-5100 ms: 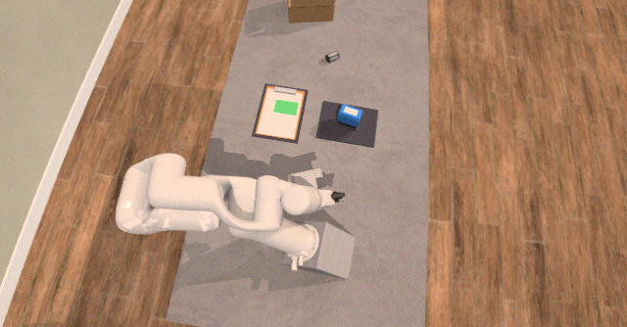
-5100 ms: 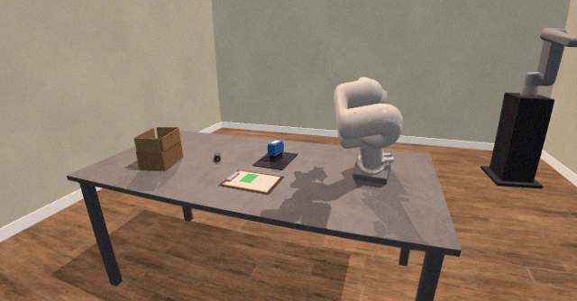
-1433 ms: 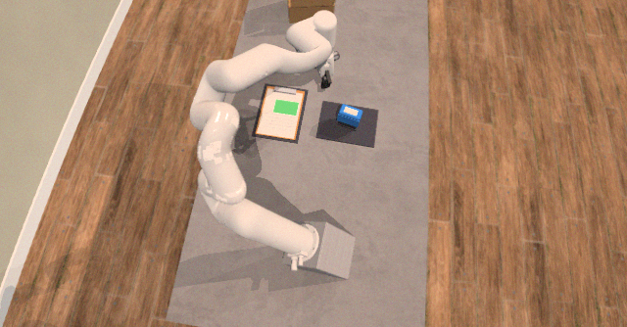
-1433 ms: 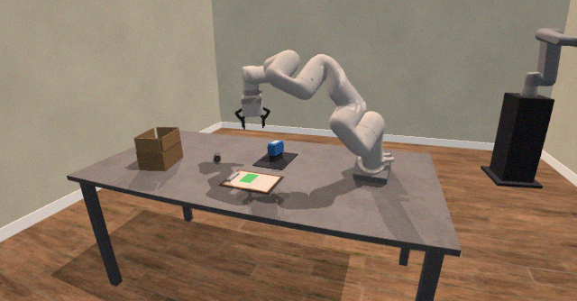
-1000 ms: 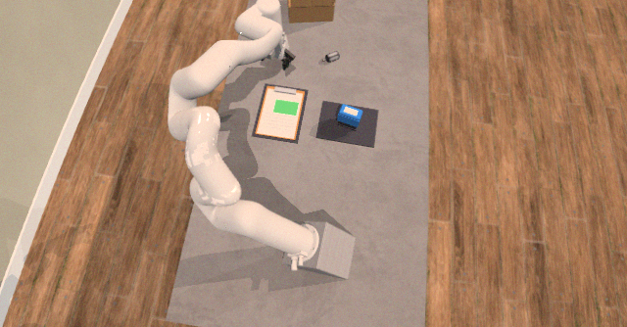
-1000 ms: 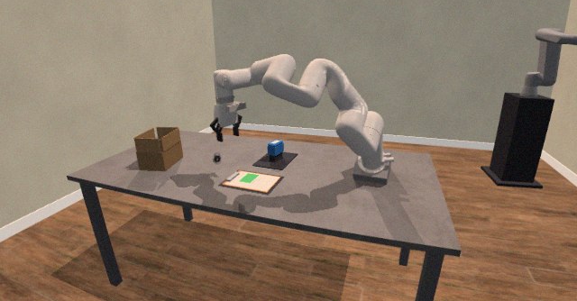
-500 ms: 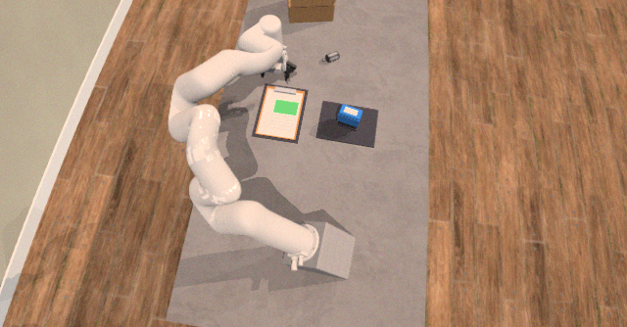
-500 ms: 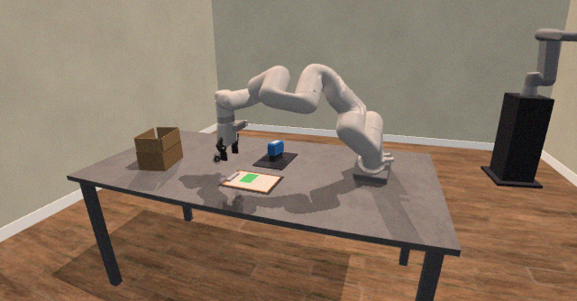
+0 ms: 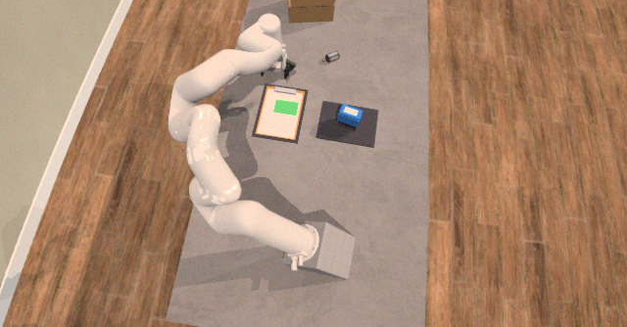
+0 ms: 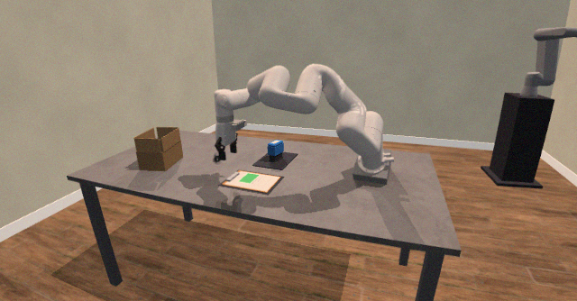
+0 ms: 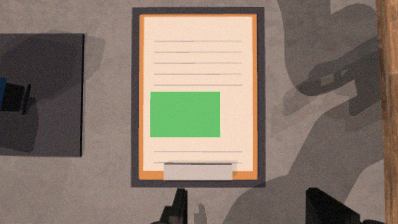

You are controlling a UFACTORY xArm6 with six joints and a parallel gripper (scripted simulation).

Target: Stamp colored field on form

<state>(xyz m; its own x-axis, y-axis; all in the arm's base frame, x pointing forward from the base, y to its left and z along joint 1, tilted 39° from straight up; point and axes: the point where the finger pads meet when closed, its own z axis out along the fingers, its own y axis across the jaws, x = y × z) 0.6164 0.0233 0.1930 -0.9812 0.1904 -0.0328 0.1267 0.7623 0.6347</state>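
Now: hand 140 mm past the blue stamp, 300 mm to the left of it and 80 mm above it. Round my hand: dark mat 140 mm behind, 300 mm to the right, 130 mm below; then cardboard box 460 mm ahead, 120 mm to the right, 60 mm below; then clipboard 80 mm behind, 30 mm to the right, 130 mm below.
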